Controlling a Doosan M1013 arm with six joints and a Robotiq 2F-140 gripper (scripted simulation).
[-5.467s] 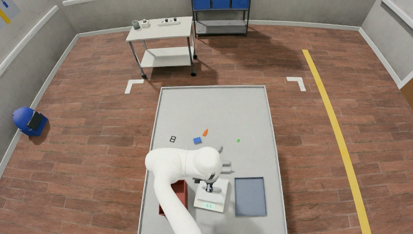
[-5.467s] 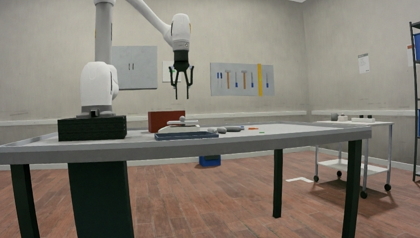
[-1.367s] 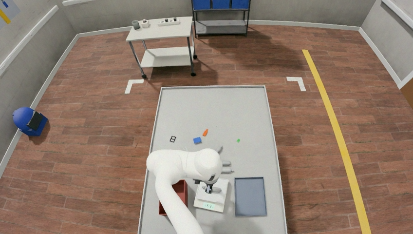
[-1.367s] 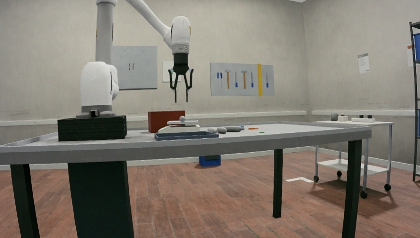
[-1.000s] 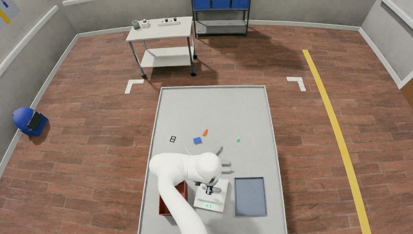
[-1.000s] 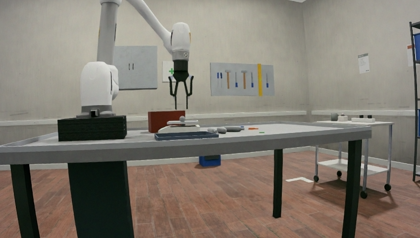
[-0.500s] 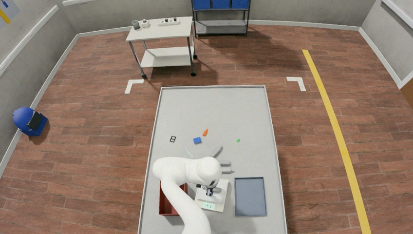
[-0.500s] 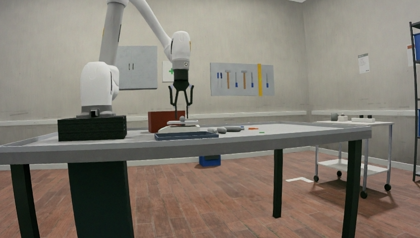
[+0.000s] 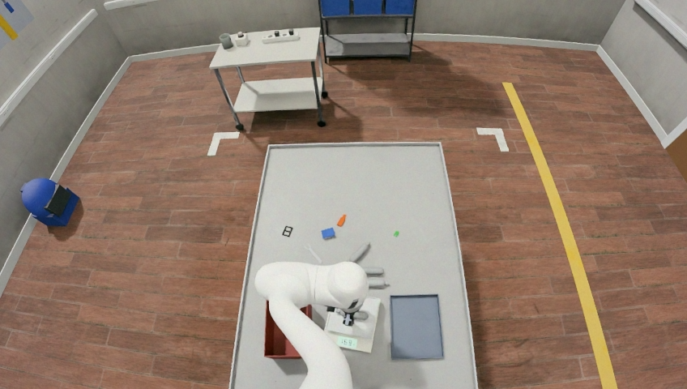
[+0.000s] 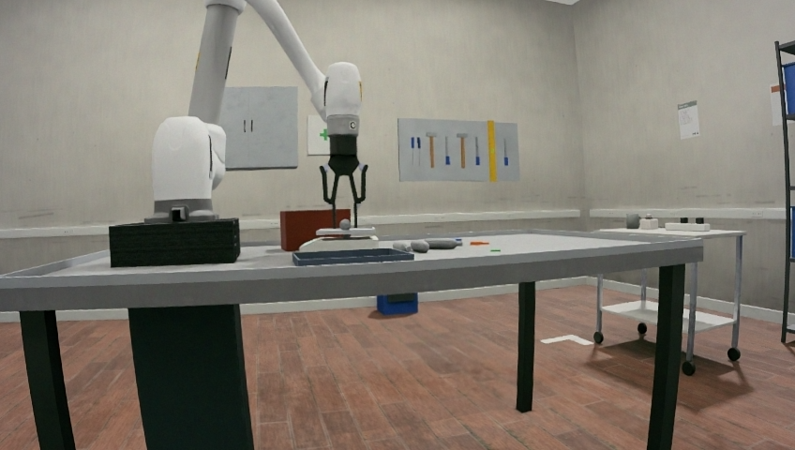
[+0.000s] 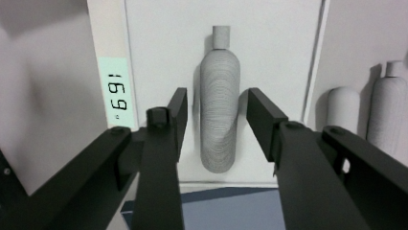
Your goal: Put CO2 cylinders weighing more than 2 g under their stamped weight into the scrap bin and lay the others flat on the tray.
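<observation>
Now: the scale platform 5 cm below my hand. The rest, counted from my hand: grey CO2 cylinder (13 cm ahead, 11 cm to the right, 9 cm below); scale (6 cm below, 1 cm behind); red scrap bin (23 cm to the left, 7 cm below, 5 cm behind).
</observation>
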